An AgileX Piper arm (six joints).
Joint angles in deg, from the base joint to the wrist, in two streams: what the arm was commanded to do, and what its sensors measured. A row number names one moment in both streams.
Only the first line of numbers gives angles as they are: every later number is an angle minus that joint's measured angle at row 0.
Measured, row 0:
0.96 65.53 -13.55 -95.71 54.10 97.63
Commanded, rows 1 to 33:
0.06 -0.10 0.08 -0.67 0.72 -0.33
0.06 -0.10 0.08 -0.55 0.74 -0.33
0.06 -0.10 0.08 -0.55 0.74 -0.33
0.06 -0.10 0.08 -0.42 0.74 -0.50
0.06 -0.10 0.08 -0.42 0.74 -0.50
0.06 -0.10 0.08 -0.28 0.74 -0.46
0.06 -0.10 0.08 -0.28 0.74 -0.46
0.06 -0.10 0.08 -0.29 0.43 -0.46
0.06 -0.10 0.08 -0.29 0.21 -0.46
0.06 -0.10 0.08 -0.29 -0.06 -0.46
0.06 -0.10 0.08 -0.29 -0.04 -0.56
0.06 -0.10 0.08 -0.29 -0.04 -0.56
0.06 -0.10 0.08 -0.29 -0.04 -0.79
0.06 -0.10 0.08 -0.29 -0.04 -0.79
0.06 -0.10 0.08 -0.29 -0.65 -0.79
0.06 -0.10 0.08 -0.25 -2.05 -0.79
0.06 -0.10 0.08 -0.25 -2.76 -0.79
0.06 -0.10 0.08 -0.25 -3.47 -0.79
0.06 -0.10 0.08 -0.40 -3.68 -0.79
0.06 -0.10 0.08 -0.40 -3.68 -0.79
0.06 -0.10 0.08 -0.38 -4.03 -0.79
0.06 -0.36 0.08 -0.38 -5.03 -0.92
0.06 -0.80 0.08 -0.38 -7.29 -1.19
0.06 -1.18 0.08 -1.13 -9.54 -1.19
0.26 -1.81 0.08 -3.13 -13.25 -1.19
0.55 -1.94 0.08 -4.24 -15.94 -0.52
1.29 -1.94 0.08 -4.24 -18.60 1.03
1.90 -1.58 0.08 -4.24 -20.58 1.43
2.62 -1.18 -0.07 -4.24 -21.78 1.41
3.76 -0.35 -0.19 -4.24 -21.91 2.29
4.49 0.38 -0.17 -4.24 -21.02 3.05
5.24 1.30 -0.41 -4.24 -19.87 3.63
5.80 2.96 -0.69 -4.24 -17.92 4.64
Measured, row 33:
3.28 -0.49 0.00 -2.87 -20.93 1.49
